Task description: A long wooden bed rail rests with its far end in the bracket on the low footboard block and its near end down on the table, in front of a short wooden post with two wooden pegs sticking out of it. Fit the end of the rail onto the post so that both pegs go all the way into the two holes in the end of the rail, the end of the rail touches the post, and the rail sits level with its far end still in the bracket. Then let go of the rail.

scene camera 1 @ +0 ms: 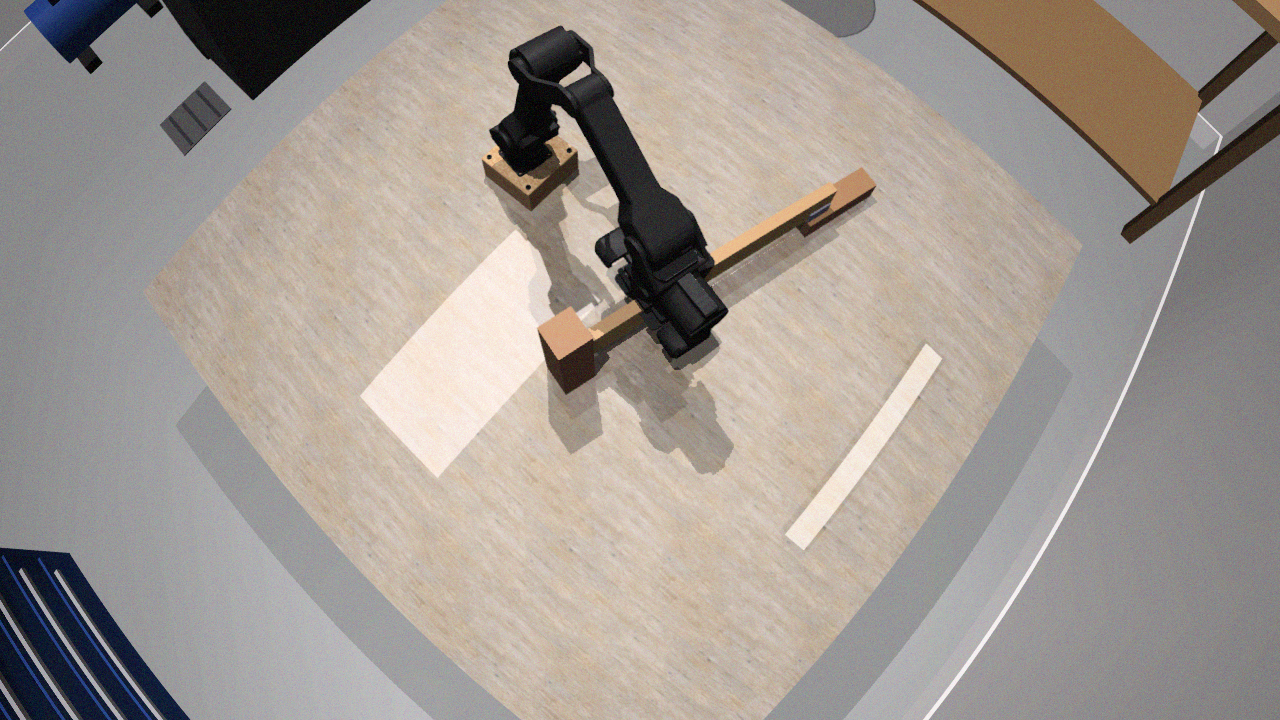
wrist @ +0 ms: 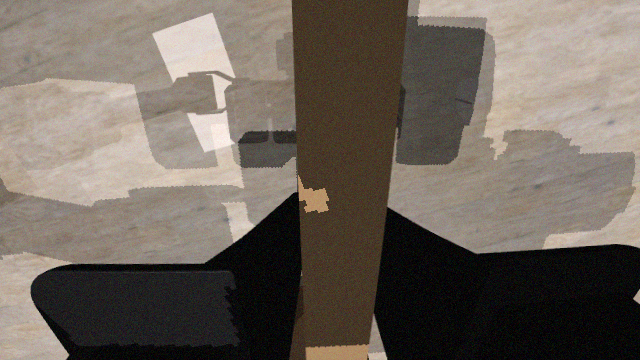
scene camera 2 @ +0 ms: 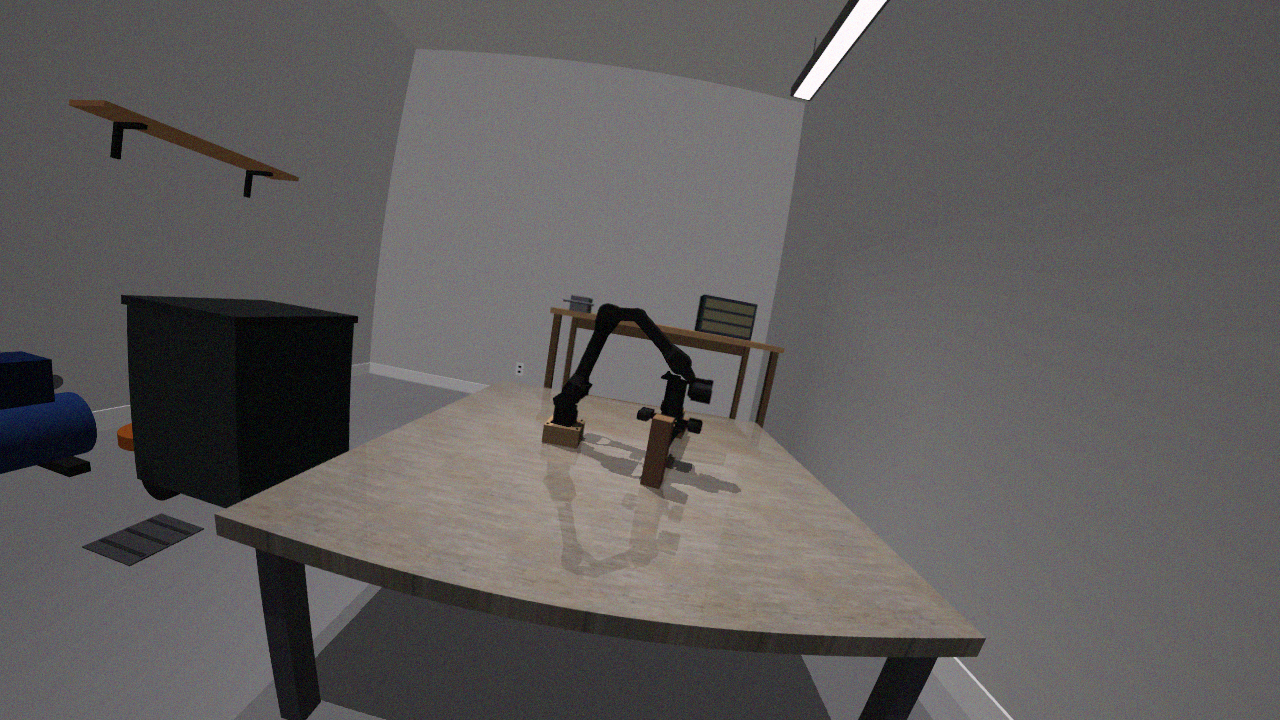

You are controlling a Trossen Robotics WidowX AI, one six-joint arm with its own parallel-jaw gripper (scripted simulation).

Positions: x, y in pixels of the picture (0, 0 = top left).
gripper: scene camera 1; wrist 326, 202; scene camera 2
same spot on gripper: [scene camera 2: 679, 427] = [scene camera 1: 656, 316]
